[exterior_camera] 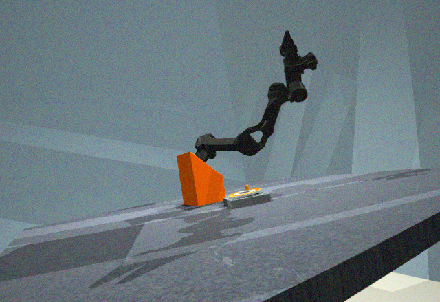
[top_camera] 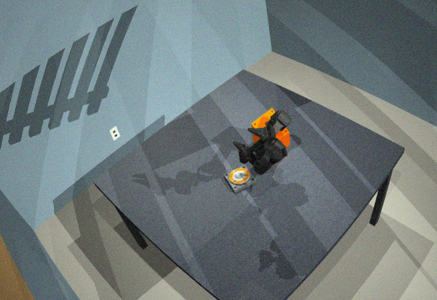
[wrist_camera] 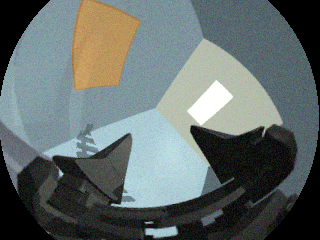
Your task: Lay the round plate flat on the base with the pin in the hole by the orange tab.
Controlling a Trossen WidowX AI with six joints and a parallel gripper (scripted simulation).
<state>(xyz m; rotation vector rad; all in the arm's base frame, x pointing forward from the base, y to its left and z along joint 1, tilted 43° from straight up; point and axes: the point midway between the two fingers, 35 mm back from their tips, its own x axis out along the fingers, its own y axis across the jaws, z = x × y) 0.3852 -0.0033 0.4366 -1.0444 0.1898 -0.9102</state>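
Now: the base 90 mm behind my gripper tip, 220 mm to the right of it and 510 mm below it.
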